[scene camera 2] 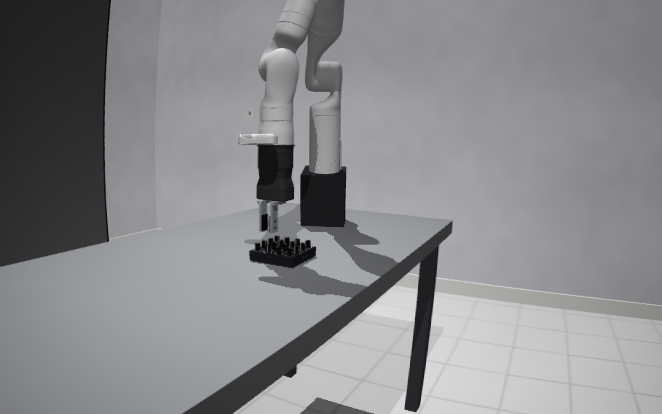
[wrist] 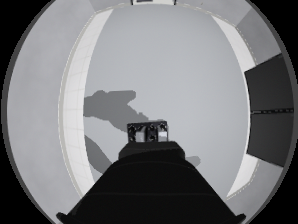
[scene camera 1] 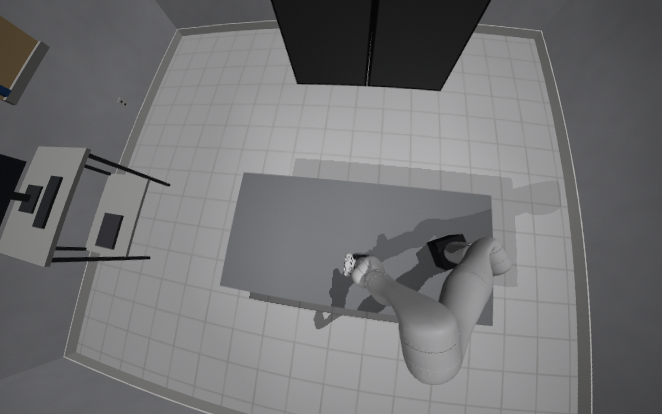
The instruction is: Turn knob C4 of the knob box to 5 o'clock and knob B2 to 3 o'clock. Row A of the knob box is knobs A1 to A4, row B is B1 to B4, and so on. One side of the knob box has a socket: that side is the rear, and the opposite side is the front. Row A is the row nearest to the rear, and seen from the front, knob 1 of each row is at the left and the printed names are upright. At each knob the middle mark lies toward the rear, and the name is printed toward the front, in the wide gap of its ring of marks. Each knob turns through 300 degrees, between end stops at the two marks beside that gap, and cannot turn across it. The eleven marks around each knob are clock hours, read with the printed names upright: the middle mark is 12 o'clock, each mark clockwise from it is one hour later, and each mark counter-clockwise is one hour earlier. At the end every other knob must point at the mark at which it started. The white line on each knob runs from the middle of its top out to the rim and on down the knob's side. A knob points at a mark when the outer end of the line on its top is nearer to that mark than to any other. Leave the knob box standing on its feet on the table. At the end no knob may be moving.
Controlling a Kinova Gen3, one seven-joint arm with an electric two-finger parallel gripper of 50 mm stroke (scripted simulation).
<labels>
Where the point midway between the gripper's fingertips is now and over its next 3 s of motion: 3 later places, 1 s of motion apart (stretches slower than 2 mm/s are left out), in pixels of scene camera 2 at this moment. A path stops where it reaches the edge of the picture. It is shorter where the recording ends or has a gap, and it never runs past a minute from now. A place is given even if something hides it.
The gripper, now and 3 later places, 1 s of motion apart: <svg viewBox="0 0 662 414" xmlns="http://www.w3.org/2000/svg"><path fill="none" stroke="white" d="M268 231L276 232L286 229L275 223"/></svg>
</labels>
